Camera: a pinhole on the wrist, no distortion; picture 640 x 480 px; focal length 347.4 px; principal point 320.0 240.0 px. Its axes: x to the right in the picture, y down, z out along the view. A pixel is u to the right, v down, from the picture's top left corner.
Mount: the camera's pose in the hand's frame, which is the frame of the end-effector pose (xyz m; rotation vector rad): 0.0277 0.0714 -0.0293 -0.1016 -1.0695 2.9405
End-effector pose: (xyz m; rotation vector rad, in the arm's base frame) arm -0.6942 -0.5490 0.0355 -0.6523 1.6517 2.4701
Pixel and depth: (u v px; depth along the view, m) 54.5 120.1 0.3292
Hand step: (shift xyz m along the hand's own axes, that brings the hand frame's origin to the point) 0.2561 -0.0608 0.3097
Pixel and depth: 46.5 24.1 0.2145
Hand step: 0.1807 0.0305 0.2299
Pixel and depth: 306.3 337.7 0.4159
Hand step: 0.0185 -0.2855 0.2145
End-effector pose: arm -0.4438 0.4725 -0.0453 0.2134 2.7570 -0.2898
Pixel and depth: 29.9 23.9 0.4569
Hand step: 0.3755 -0.0162 0.5243
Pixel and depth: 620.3 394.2 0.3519
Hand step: -0.2968 -0.2642 0.1220
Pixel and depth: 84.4 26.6 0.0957
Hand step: 0.0856 0.0530 0.0853
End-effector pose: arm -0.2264 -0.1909 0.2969 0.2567 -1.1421 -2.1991
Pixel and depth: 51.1 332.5 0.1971
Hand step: 0.1678 -0.1002 0.0964
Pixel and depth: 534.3 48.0 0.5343
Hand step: -0.3393 -0.0342 0.5499
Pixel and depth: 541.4 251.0 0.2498
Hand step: -0.1472 -0.0897 0.1475
